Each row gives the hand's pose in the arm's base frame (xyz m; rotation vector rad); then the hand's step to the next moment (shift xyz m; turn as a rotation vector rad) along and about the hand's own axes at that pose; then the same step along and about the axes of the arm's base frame.
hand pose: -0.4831 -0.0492 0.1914 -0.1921 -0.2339 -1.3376
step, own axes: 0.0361 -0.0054 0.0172 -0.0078 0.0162 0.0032
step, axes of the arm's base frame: 0.0015 -0.0304 0.0265 0.0139 0.0118 0.0009
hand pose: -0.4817 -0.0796 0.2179 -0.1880 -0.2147 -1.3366
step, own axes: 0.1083 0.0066 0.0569 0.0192 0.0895 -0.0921
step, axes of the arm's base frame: 0.0274 -0.0857 0.0831 0.0957 -0.0218 -0.0850
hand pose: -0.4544 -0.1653 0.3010 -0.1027 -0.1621 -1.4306
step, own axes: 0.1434 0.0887 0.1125 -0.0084 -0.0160 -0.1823
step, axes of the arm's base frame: 0.1011 -0.1089 0.1379 -0.0079 -0.0246 -0.1814
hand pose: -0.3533 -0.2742 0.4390 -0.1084 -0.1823 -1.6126
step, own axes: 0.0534 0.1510 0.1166 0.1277 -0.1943 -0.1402
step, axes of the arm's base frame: 0.1430 -0.0374 0.1319 -0.1945 -0.1429 -0.1243
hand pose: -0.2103 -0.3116 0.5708 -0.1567 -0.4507 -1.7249
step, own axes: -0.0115 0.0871 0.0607 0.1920 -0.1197 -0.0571
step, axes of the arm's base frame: 0.0780 0.0214 0.0697 -0.1476 -0.1805 -0.0104
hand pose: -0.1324 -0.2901 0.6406 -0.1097 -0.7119 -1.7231
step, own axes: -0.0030 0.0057 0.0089 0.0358 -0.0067 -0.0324
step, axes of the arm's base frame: 0.0034 0.0065 0.0082 -0.0069 -0.0464 -0.0133
